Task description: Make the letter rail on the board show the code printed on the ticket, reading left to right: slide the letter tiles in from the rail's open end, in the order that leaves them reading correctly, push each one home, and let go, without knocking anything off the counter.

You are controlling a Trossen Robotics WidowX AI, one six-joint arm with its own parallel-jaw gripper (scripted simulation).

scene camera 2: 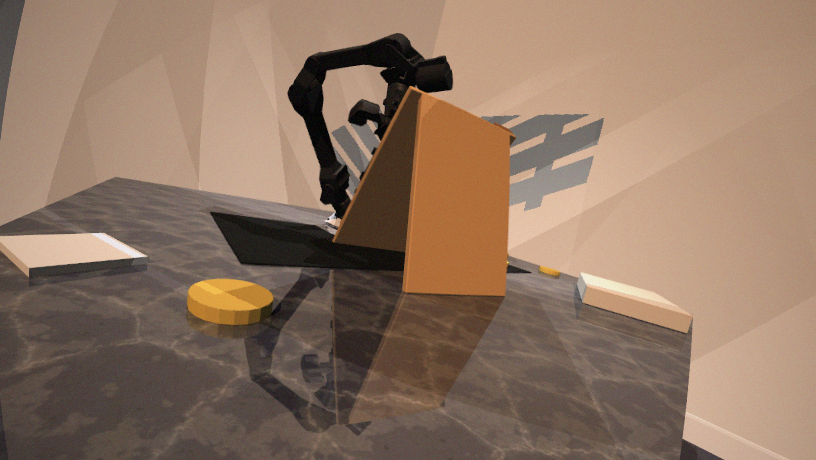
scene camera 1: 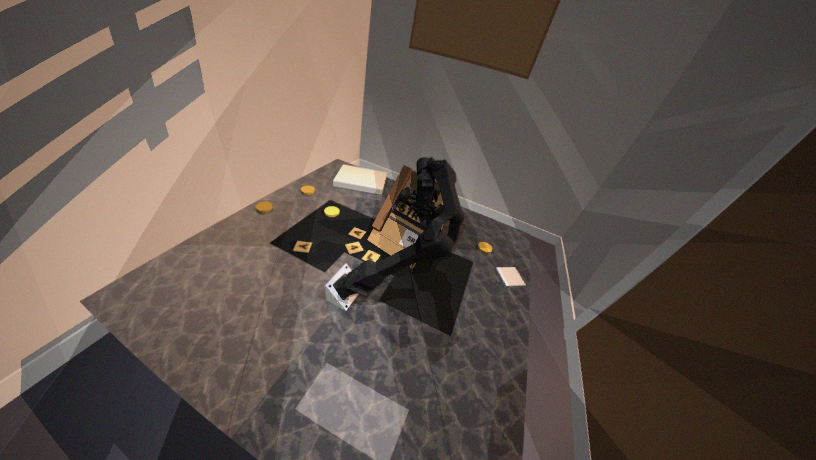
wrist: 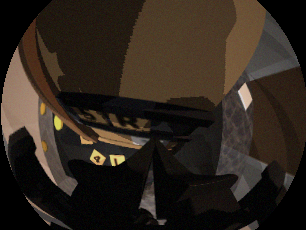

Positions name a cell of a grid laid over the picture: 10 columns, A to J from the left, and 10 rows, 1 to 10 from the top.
Labels:
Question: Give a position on an orange wedge board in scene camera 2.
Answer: At F5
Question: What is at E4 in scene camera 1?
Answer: A pale block.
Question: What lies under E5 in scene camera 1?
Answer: An orange wedge board.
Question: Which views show the pale block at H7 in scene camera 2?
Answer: Scene camera 2 and scene camera 1 only.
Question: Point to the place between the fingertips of my gripper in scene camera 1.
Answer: F5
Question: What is my gripper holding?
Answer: Nothing.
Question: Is my gripper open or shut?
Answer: Shut.

